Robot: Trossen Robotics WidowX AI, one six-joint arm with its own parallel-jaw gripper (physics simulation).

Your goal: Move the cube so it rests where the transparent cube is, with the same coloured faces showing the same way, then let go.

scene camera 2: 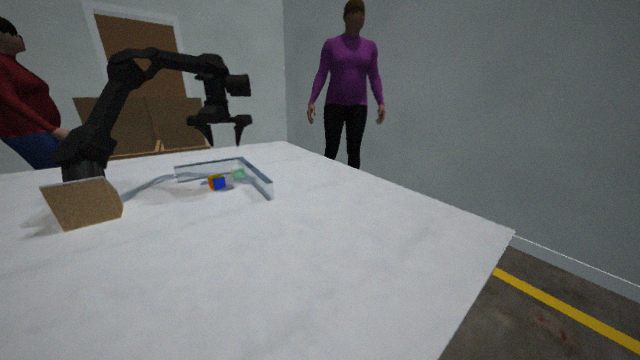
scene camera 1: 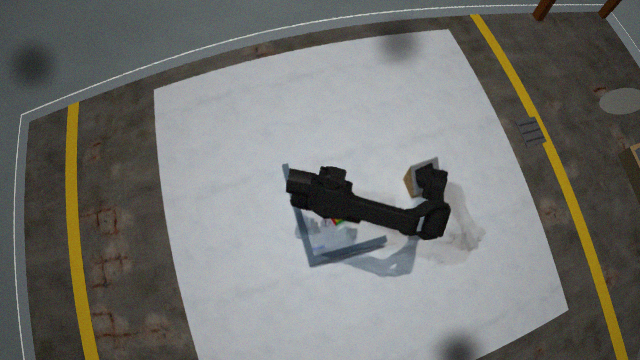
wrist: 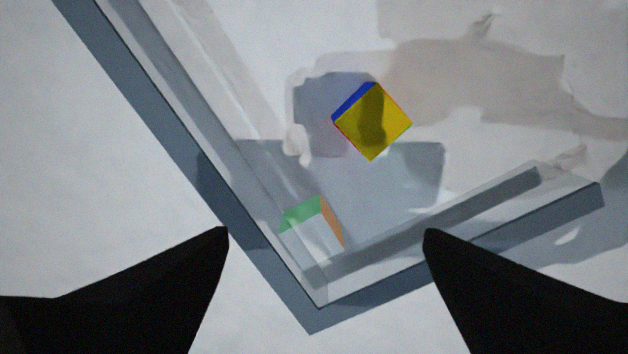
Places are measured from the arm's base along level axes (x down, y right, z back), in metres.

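Pixels of known places: gripper, fingertip midpoint: (scene camera 2: 225,146) (wrist: 326,237); arm's base, origin of the base link: (scene camera 2: 85,187) (scene camera 1: 425,175).
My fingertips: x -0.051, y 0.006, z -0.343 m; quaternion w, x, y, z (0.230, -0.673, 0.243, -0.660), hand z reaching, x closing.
For each thing: its top centre in the pictures, then the offset to it from my fingertips.
- solid cube, middle of its top: (wrist: 373,123) (scene camera 1: 338,214) (scene camera 2: 215,176) dz +0.048, dx +0.095, dy +0.003 m
- transparent cube, middle of its top: (wrist: 311,242) (scene camera 1: 316,240) (scene camera 2: 236,167) dz -0.046, dx +0.095, dy -0.045 m
The solid cube (scene camera 1: 338,221) (scene camera 2: 217,182) (wrist: 372,121) rests on the table, inside the angle of a low glassy corner wall. In the wrist view its top is yellow, with a blue side at upper left and thin red and green edges. In scene camera 1 the arm hides most of it. The transparent cube (scene camera 1: 318,247) (scene camera 2: 238,173) (wrist: 302,212) stands in the wall's corner, apart from the solid cube, with pale green and orange faces in the wrist view. My gripper (scene camera 2: 224,144) (wrist: 326,237) is open and empty, high above the table, fingers pointing down; the arm hides it in scene camera 1.
The L-shaped corner wall (scene camera 1: 306,240) (scene camera 2: 207,161) (wrist: 150,120) borders two sides of the area around both cubes. A brown slanted block (scene camera 1: 410,183) (scene camera 2: 85,204) stands by the arm's base. Two people stand beyond the table in scene camera 2.
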